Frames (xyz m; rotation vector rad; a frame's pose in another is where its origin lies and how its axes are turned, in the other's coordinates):
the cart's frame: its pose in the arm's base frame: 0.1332 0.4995 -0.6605 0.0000 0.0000 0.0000
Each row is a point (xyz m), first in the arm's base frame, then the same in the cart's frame.
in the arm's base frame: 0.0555 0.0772 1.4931
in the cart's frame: -0.0777 -0.4223 2.1536
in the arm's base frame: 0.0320 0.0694 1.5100
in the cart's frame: -0.1012 -0.4301 2.1705
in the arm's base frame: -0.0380 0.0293 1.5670
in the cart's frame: -0.1712 -0.4702 2.2275
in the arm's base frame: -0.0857 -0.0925 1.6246
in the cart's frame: -0.2189 -0.5920 2.2851
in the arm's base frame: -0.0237 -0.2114 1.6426
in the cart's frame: -0.1569 -0.7109 2.3031
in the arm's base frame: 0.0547 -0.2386 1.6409
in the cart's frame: -0.0785 -0.7381 2.3014
